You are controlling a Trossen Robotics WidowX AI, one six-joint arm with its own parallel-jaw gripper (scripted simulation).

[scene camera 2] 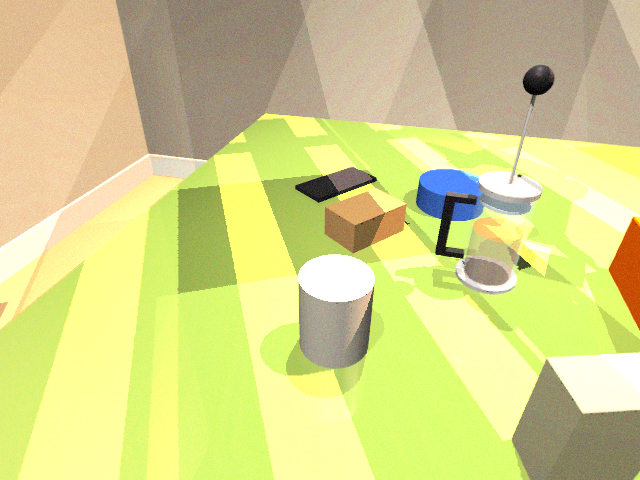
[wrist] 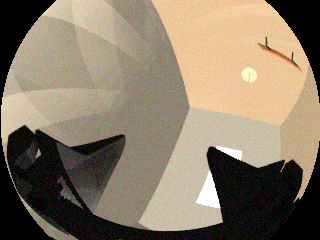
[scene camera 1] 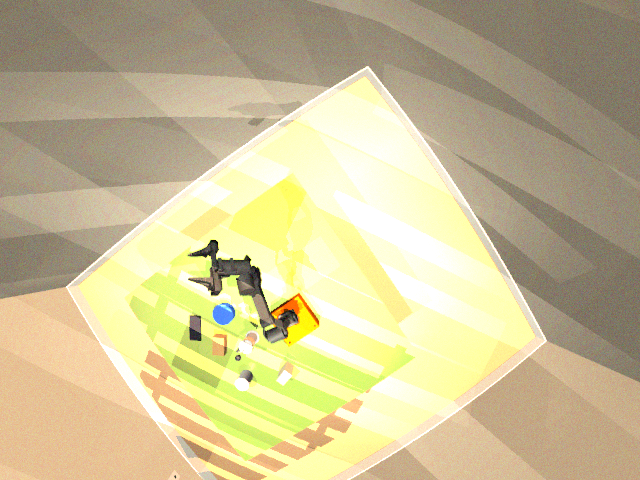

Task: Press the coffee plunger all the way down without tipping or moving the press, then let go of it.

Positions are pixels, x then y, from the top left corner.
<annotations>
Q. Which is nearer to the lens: the glass coffee press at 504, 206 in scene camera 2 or the flat black slab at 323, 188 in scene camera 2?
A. The glass coffee press.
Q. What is my gripper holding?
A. Nothing.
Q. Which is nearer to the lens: the blue bowl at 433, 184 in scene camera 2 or the tan box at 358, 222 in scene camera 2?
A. The tan box.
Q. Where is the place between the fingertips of my gripper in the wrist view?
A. At 168, 146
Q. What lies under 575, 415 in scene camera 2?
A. A pale box.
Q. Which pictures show my gripper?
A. The wrist view and scene camera 1 only.
</annotations>
